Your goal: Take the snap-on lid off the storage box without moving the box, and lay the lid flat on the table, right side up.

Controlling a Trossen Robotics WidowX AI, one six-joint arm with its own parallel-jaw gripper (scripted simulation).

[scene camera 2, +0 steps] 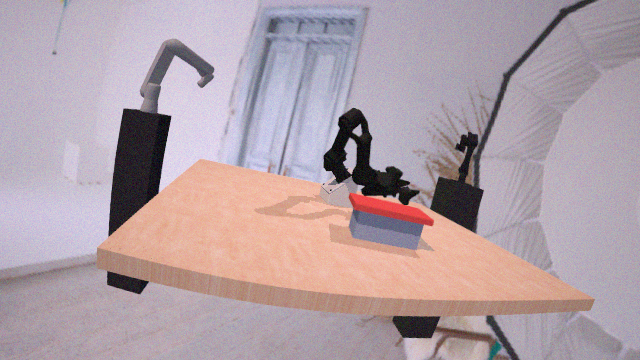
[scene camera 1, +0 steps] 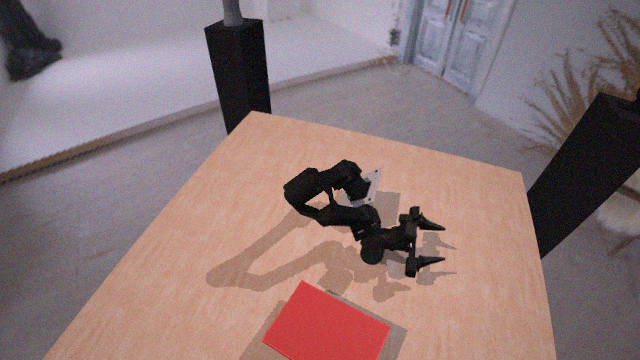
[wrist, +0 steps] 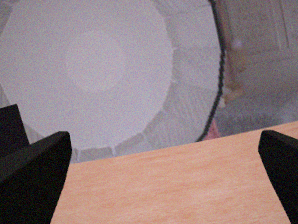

grey-blue storage box: scene camera 2 380, 229; not seen in the wrist view (out of frame)
